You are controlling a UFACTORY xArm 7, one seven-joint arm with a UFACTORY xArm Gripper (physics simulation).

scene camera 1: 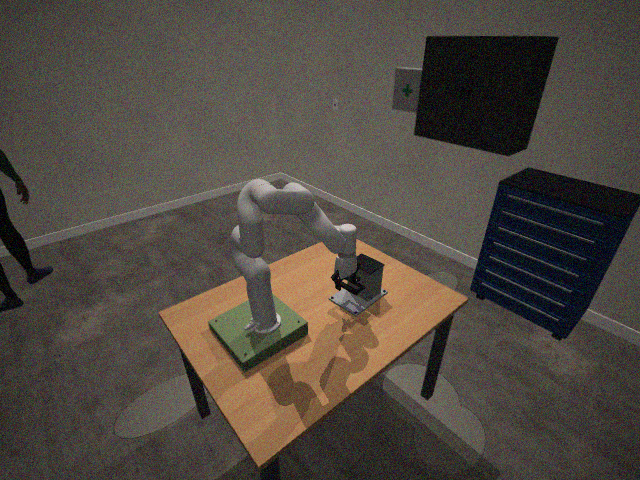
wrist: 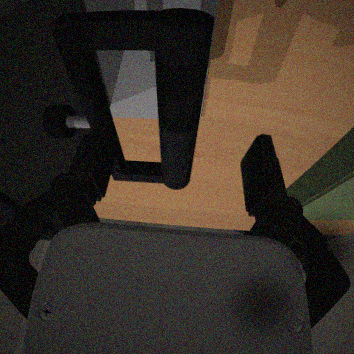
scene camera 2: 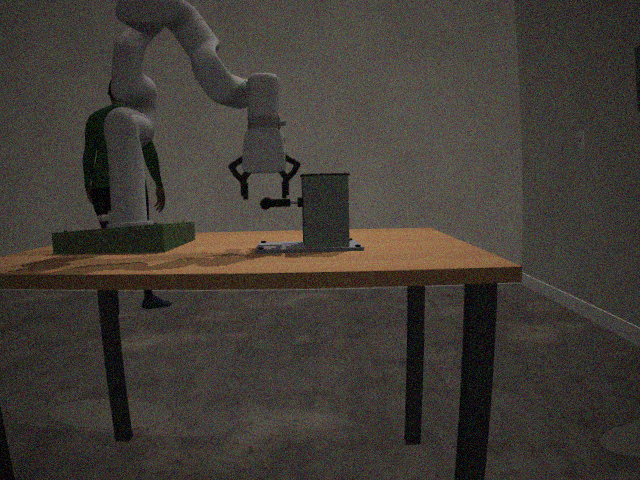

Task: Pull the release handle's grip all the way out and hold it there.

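The release handle (scene camera 1: 352, 286) (scene camera 2: 276, 203) (wrist: 181, 105) is a black rectangular loop whose thick grip bar stands out from the grey housing (scene camera 1: 374, 280) (scene camera 2: 325, 211) on a short metal rod. My gripper (scene camera 2: 264, 197) (wrist: 182, 138) is open and empty, pointing down at the handle. In scene camera 2 its fingertips end slightly above the grip's height, one on the arm-base side and one between grip bar and housing. In the wrist view the grip bar lies between the fingers, nearer the left one, which blends with the dark loop; contact there cannot be told.
The housing stands on a light metal plate (scene camera 1: 341, 300) (scene camera 2: 279, 246) (wrist: 137, 75) on the wooden table (scene camera 1: 403, 310) (scene camera 2: 413, 253) (wrist: 240, 110). The arm's green base block (scene camera 1: 232, 330) (scene camera 2: 108, 240) (wrist: 330, 195) is at the other side. A person (scene camera 1: 12, 232) (scene camera 2: 95, 155) stands beyond the table.
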